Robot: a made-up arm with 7 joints.
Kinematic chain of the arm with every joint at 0, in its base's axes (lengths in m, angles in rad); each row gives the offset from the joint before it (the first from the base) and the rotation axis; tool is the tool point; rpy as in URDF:
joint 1: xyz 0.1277 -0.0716 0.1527 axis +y
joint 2: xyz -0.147 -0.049 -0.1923 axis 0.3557 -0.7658 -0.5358
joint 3: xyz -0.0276 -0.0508 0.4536 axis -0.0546 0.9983 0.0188
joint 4: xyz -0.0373 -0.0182 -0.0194 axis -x
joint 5: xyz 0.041 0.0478 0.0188 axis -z
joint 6: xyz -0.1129 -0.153 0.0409 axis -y
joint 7: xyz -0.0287 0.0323 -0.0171 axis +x
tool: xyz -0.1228 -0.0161 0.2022 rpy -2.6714 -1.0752 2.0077
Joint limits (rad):
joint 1: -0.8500..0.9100
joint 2: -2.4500..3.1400
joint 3: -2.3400..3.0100
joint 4: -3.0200..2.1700
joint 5: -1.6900..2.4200
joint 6: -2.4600..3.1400
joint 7: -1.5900..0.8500
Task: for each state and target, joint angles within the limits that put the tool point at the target. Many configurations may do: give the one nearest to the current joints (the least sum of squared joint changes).
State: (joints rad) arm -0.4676 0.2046 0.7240 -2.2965 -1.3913 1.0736 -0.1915
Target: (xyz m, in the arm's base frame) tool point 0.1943 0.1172 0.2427
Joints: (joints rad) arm -0.2751 -0.3178 0.1365 -2.6758 -1.6900 1.3387 0.3179
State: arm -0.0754 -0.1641 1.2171 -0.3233 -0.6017 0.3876 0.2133
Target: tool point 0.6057 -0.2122 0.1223
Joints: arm 0.7640 -0.7401 1.3548 -0.1527 -0.6272 0.2469 0.3017
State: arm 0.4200 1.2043 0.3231 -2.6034 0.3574 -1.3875 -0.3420
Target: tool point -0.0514 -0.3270 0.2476
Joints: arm 0.3883 0.4612 -0.2435 -2.5230 0.1008 -1.4651 -0.2625
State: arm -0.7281 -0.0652 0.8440 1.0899 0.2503 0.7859 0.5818
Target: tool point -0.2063 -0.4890 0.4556
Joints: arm -0.5156 0.1164 1.0779 0.6322 -0.5158 1.0372 0.8500
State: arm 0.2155 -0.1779 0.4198 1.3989 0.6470 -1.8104 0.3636
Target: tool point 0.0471 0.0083 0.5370
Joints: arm 0.0280 -0.1299 0.4377 1.5485 0.6232 -1.7889 0.2016
